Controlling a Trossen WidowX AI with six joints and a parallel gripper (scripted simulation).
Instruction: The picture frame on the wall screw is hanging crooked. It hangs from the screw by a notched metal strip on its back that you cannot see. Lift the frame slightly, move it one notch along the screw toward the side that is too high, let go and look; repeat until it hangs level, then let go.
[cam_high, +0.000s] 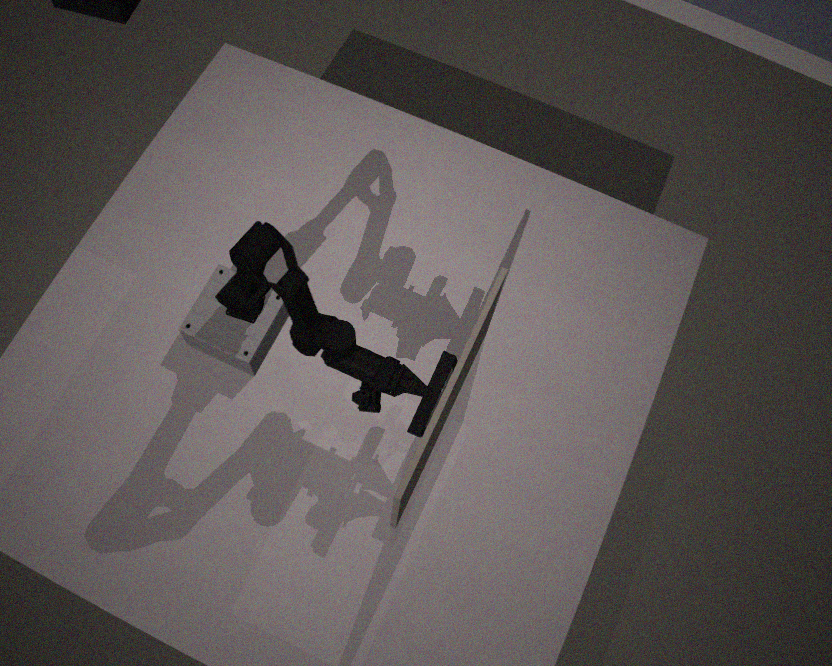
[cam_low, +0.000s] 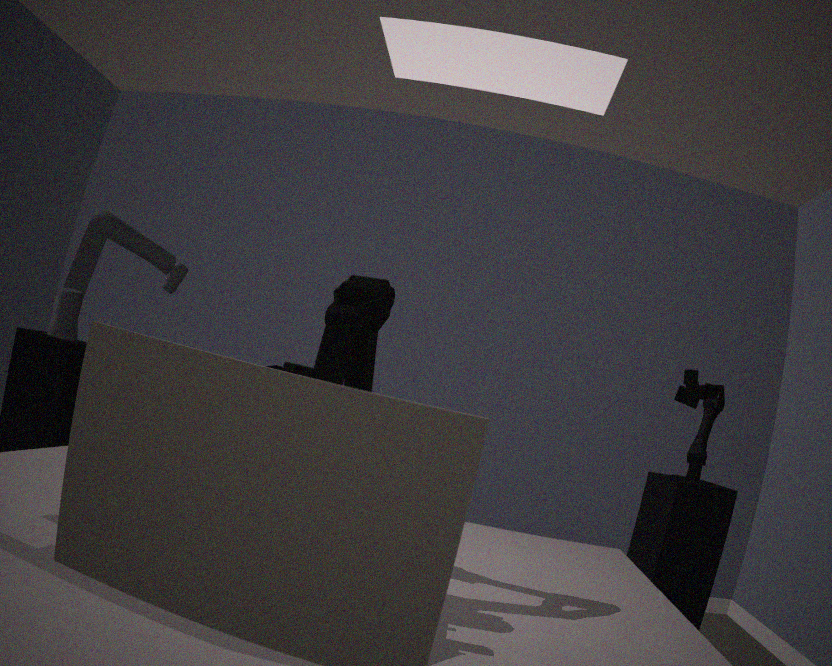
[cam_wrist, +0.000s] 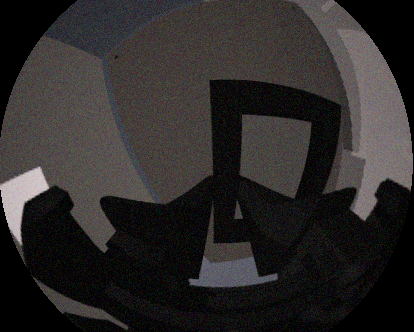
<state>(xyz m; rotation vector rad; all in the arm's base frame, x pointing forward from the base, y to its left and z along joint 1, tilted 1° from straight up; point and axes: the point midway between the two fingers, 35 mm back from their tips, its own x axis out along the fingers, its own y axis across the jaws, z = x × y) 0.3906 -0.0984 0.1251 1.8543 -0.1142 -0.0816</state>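
My gripper tip is now 50 mm above the picture frame, 20 mm to the right of it and 10 mm short of it. Round my gripper tip: beige wall panel (60 mm below, 20 mm ahead, 10 mm to the left).
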